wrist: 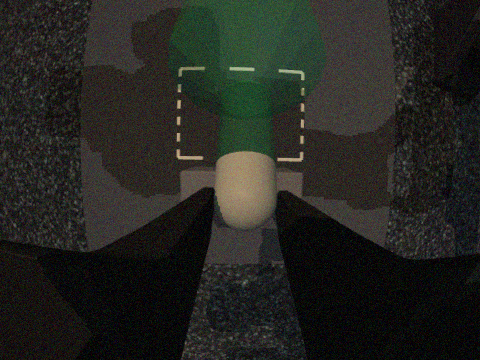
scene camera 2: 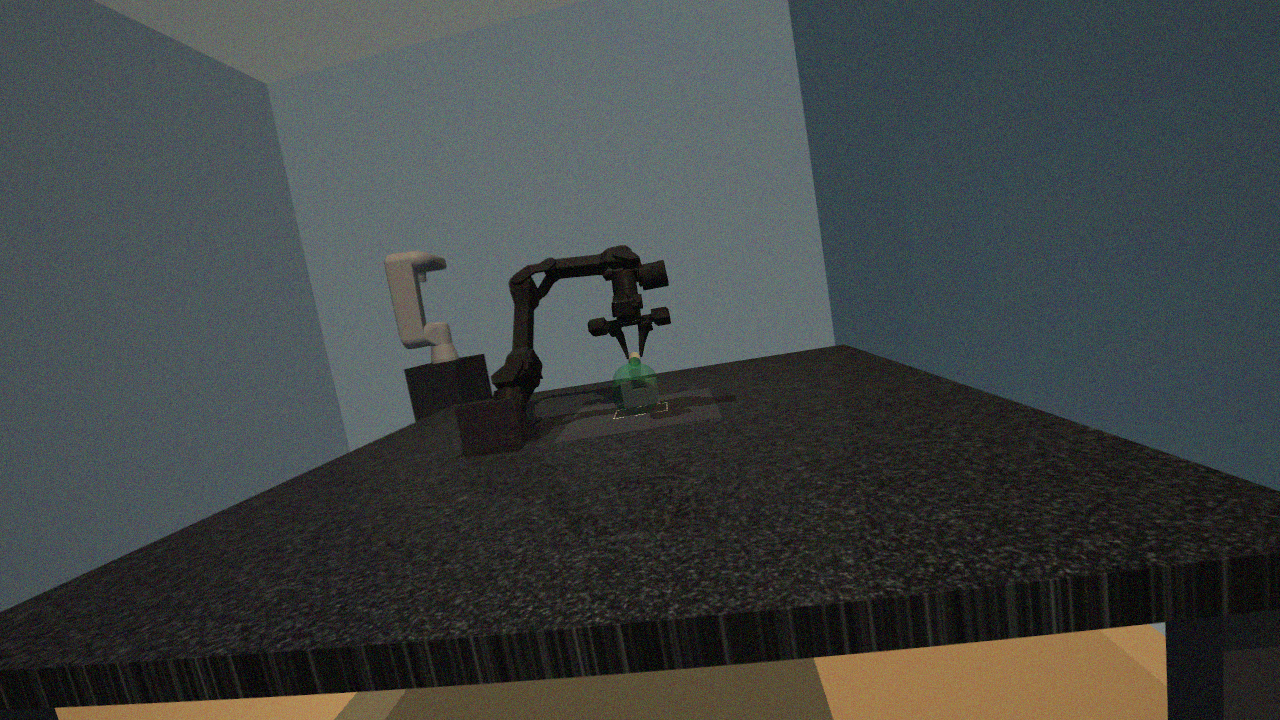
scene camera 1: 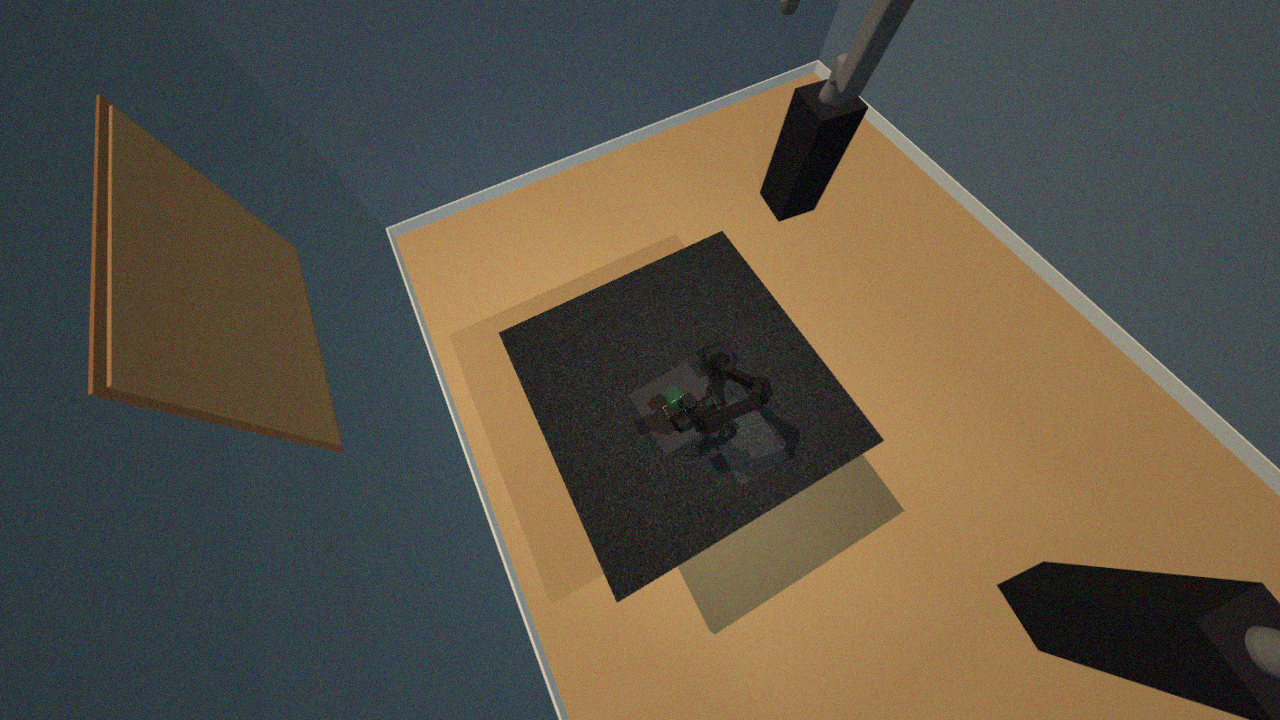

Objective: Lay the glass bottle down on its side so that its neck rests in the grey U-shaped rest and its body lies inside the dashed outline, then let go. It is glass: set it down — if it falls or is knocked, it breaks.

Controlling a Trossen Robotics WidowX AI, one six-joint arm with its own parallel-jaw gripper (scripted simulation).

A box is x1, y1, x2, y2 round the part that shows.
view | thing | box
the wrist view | my gripper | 0, 187, 479, 359
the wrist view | green glass bottle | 167, 0, 326, 231
